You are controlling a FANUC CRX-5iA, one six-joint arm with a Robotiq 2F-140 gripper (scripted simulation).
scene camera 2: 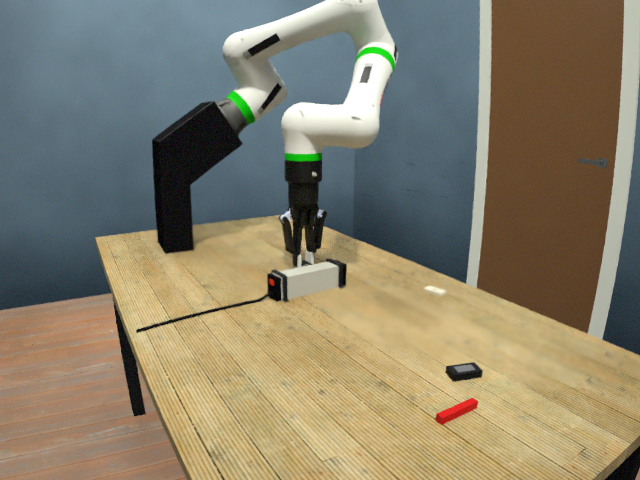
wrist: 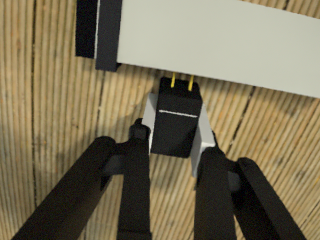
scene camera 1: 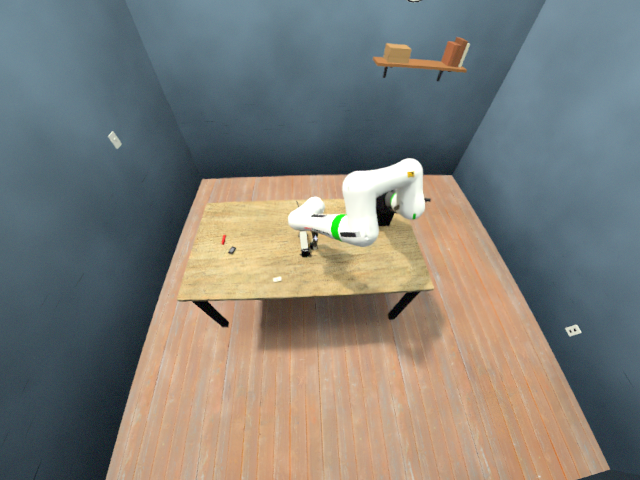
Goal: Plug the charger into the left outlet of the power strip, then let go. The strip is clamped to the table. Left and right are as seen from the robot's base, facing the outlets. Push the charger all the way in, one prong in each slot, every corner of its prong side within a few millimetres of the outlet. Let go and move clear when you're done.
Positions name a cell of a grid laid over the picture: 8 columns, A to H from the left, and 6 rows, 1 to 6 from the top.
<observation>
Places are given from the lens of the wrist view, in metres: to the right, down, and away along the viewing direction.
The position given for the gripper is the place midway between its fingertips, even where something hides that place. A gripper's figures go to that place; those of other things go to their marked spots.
gripper (wrist: E3): 0.01, -0.01, 0.21
black charger (wrist: E3): 0.01, -0.01, 0.17
</observation>
